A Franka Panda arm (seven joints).
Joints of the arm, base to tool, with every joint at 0 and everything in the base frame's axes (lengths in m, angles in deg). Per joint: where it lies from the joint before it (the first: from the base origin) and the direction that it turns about. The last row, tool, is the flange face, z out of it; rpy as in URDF.
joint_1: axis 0 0 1 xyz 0 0 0.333
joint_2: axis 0 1 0 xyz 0 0 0
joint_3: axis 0 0 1 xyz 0 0 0.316
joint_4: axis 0 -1 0 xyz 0.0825 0 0
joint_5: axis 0 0 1 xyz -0.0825 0 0.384
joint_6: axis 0 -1 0 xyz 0 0 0
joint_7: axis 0 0 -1 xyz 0.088 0 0
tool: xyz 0 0 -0.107 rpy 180 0 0
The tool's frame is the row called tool.
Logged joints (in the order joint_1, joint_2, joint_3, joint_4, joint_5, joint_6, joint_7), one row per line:
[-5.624, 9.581, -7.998, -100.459, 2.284, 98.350, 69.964]
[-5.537, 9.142, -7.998, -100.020, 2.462, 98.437, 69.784]
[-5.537, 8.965, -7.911, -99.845, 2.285, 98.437, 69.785]
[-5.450, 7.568, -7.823, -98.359, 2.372, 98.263, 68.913]
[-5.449, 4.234, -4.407, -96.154, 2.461, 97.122, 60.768]
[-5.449, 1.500, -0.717, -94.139, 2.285, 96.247, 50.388]
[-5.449, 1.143, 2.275, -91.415, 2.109, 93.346, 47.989]
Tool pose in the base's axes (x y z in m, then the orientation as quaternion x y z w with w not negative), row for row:
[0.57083, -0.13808, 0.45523, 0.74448, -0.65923, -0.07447, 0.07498]
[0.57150, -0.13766, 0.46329, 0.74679, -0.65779, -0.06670, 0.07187]
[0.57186, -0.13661, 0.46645, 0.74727, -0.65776, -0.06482, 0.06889]
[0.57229, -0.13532, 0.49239, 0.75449, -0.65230, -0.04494, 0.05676]
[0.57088, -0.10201, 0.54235, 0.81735, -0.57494, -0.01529, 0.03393]
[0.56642, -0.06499, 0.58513, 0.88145, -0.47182, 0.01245, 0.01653]
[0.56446, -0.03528, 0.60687, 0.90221, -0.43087, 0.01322, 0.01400]
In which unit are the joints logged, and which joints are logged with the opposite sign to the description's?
The joints are logged in degrees. Opposite sign: joint_5.
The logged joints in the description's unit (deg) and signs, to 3 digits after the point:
[-5.624, 9.581, -7.998, -100.459, -2.284, 98.350, 69.964]
[-5.537, 9.142, -7.998, -100.020, -2.462, 98.437, 69.784]
[-5.537, 8.965, -7.911, -99.845, -2.285, 98.437, 69.785]
[-5.450, 7.568, -7.823, -98.359, -2.372, 98.263, 68.913]
[-5.449, 4.234, -4.407, -96.154, -2.461, 97.122, 60.768]
[-5.449, 1.500, -0.717, -94.139, -2.285, 96.247, 50.388]
[-5.449, 1.143, 2.275, -91.415, -2.109, 93.346, 47.989]

